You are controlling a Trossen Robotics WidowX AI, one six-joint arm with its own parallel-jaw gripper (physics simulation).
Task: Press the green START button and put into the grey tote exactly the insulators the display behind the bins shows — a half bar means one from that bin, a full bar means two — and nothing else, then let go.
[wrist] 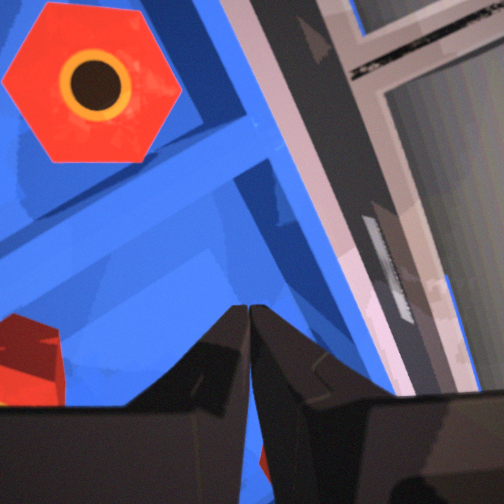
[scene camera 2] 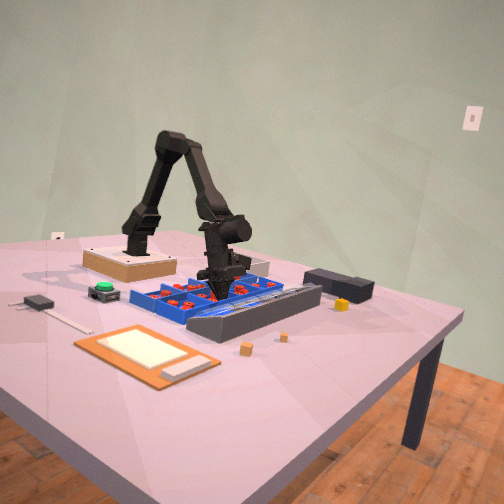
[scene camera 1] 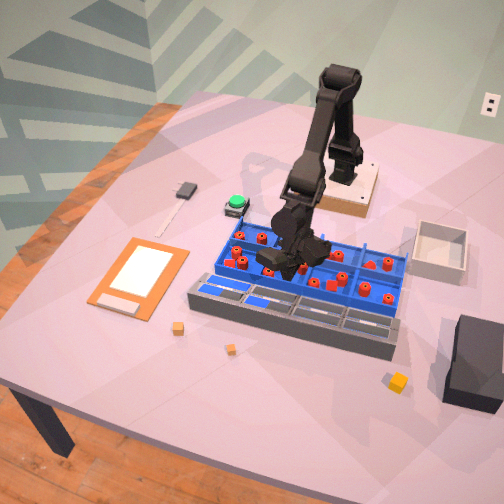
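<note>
My gripper is down inside the blue bin tray, in a front compartment left of centre. In the wrist view the two black fingers are pressed together with nothing between the tips. A red hexagonal insulator lies just beyond them, and red pieces show at the lower left. The display in front of the tray shows one blue bar at its left end. The green START button sits left of the tray. The grey tote stands to the right.
An orange clipboard lies at the left. A dark box sits at the front right. Small orange and yellow cubes lie in front of the display. A grey tool lies near the button. The arm base stands behind the tray.
</note>
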